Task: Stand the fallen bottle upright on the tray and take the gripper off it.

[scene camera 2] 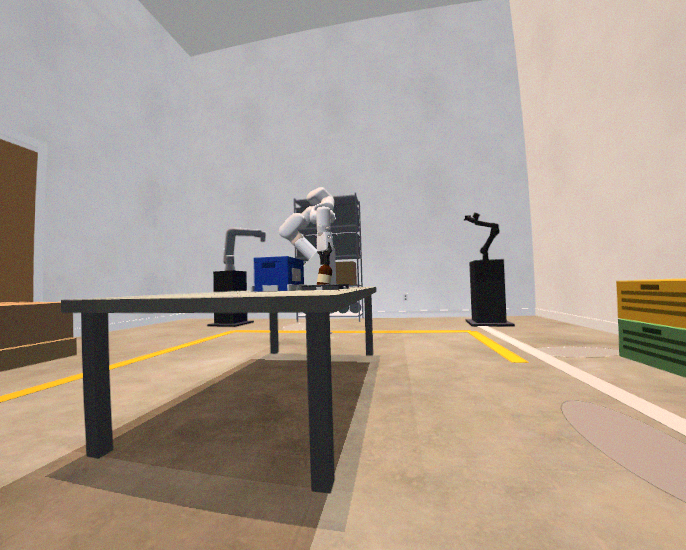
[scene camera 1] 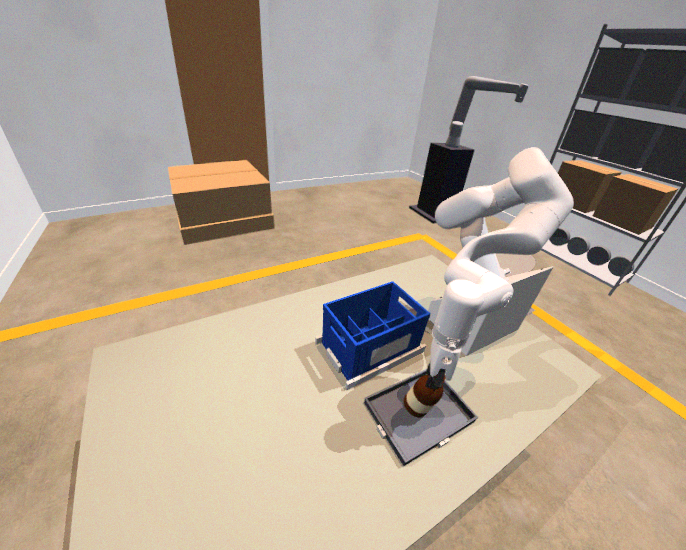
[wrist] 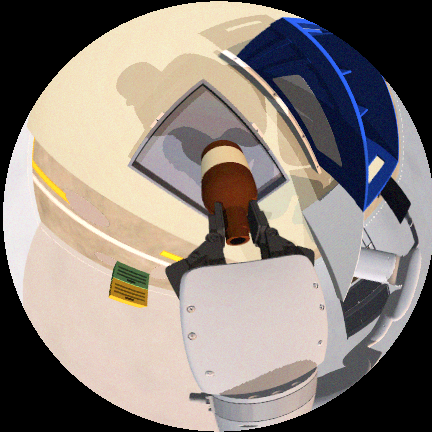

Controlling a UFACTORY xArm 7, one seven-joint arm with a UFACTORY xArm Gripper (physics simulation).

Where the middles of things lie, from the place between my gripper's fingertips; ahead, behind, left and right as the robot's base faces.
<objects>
The brown bottle (scene camera 1: pixel 419 400) lies 5 cm below my hand. From my hand the other things lie so: pale rail (wrist: pixel 238 64): 16 cm to the right, 12 cm below, 1 cm ahead.
</objects>
